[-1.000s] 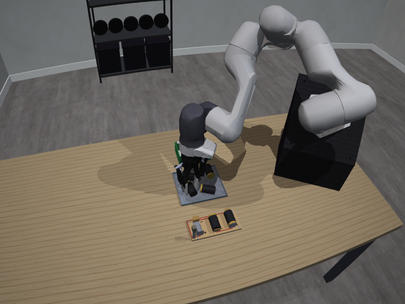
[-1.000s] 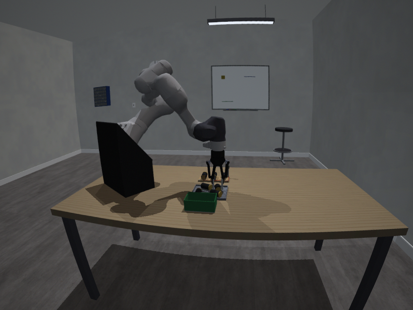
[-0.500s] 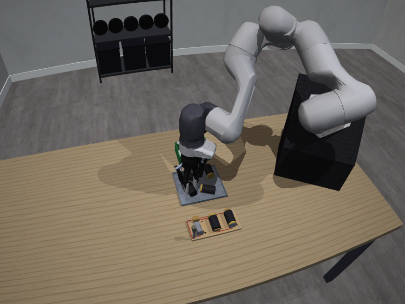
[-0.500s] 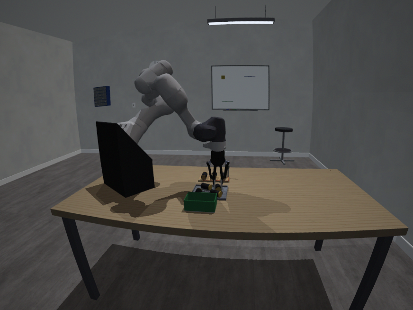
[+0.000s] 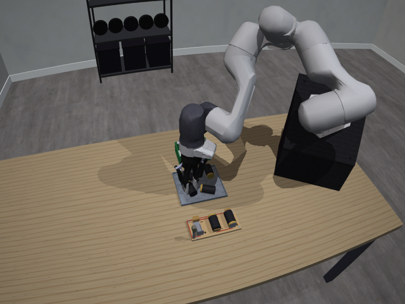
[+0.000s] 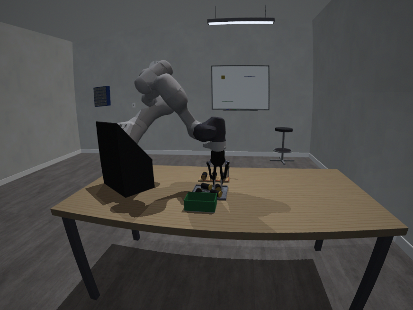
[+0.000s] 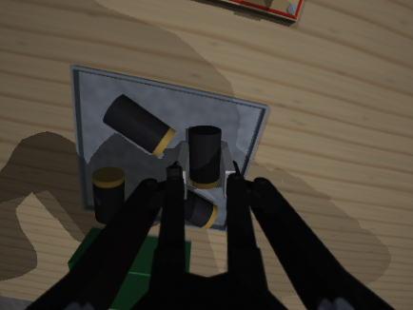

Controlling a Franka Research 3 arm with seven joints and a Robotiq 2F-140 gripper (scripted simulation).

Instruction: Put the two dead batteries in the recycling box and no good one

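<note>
Now: the bulb 20 mm behind my hand, 230 mm to the left of it and 40 mm above it. From my hand the other things lie so: grey tray (40 mm behind, 40 mm to the right, 40 mm below); wooden holder board (100 mm behind, 170 mm to the left, 40 mm below); green recycling box (220 mm to the right, 30 mm below).
</note>
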